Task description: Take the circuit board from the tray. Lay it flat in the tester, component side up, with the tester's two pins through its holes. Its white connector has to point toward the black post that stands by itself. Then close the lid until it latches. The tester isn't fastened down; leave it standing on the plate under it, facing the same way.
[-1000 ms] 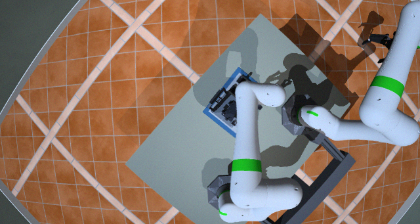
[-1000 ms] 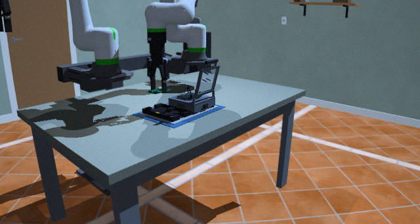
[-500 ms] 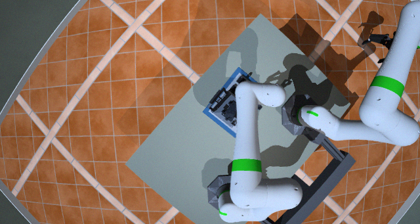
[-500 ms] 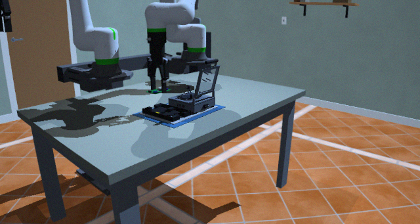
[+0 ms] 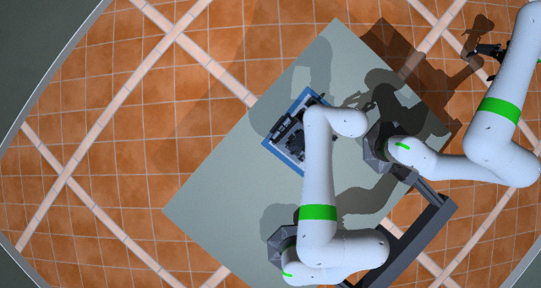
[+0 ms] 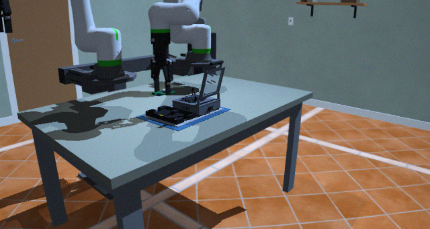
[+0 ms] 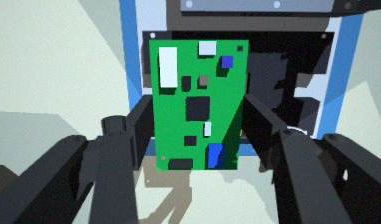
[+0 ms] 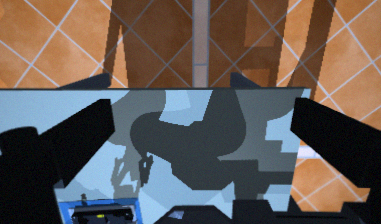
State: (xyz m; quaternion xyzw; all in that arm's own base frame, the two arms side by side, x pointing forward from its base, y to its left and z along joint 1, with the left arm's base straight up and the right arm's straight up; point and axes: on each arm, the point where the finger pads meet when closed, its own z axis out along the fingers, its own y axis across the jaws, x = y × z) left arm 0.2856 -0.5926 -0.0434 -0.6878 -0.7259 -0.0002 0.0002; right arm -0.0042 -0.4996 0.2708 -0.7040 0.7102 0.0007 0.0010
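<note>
The green circuit board lies 2 cm below my left hand. From my left hand the other things lie so: clear lid 18 cm to the left, 17 cm ahead, 4 cm above; black tray 12 cm below, 5 cm ahead.
</note>
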